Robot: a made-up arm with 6 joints.
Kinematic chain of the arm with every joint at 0, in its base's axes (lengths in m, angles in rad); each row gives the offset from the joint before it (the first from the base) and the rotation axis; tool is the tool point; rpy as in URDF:
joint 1: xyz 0 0 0.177 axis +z
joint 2: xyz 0 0 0 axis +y
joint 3: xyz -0.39 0 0.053 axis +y
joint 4: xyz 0.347 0 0.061 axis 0.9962 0 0.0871
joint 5: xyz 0 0 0 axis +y
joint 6: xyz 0.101 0 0.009 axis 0.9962 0 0.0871
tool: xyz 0 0 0 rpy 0 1.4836 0
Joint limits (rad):
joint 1: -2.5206..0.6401
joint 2: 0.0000..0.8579
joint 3: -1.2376..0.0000
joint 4: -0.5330..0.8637
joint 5: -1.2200..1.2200
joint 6: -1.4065..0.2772
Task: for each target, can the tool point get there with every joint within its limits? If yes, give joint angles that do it. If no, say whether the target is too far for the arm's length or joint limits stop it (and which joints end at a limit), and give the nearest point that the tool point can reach.
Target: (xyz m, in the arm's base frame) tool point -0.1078 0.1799 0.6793
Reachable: yes | joints -1.2274 0.1380 -1.0024 0.6126 -0.7770 -0.4413
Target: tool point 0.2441 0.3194 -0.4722
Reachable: no: joint limits stop it (at a limit: joint 1, joint 2, joint 3) | nearest point 0.0707 0.0694 0.1919 | short by 0.730 m
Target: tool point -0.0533 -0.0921 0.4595
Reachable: yes | joints -1.9512 0.3963 -0.3901 0.7542 -0.2208 -1.1185
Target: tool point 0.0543 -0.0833 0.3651
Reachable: yes | joints -0.9945 0.3189 -0.1991 0.4706 0.0044 -0.7258
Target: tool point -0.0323 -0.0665 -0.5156
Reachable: no: joint limits stop it (at a limit: joint 2, joint 3) | nearest point -0.0263 -0.0541 0.1827 | short by 0.698 m
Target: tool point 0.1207 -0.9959 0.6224
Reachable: no: too far | nearest point 0.0285 -0.2350 0.5496 | short by 0.770 m
